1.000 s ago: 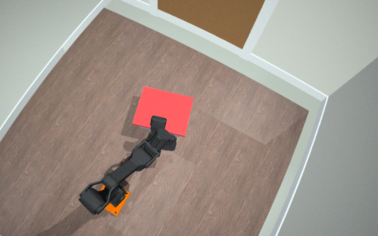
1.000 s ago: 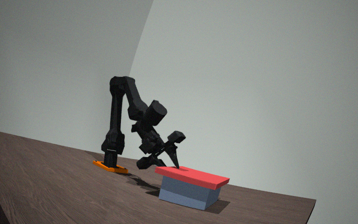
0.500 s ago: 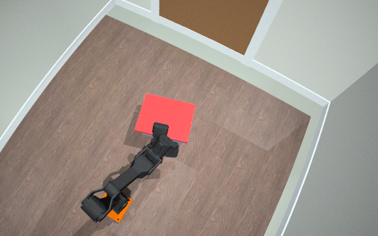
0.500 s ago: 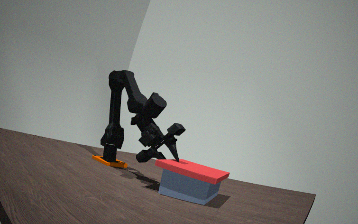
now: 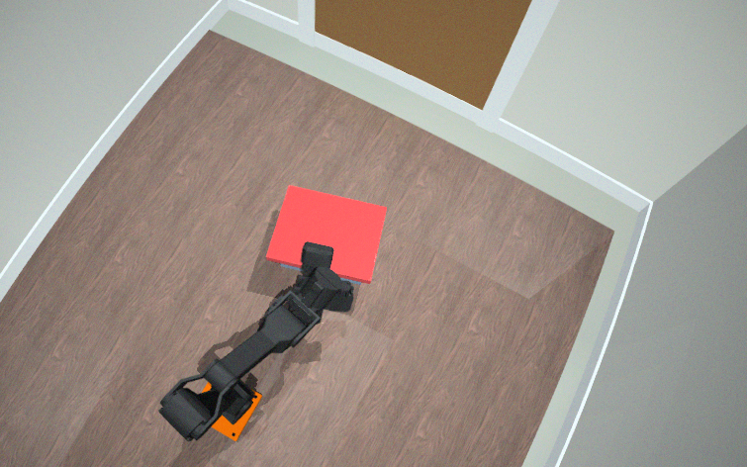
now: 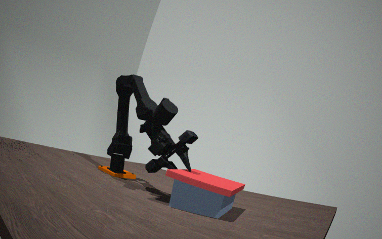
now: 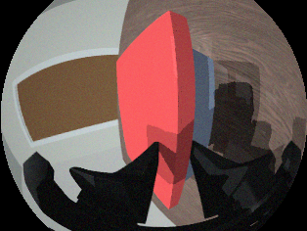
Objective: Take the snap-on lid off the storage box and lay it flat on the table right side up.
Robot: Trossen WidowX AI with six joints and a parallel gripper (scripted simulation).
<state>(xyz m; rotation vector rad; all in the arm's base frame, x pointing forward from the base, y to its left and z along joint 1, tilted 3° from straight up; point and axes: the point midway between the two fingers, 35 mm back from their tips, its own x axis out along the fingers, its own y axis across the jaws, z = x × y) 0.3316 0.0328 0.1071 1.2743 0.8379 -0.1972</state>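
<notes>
My gripper tip is now 7 cm short of the red lid and 3 cm to the right of it. The rest, counted from my gripper tip: blue storage box (7 cm ahead, 3 cm to the left, 5 cm below).
</notes>
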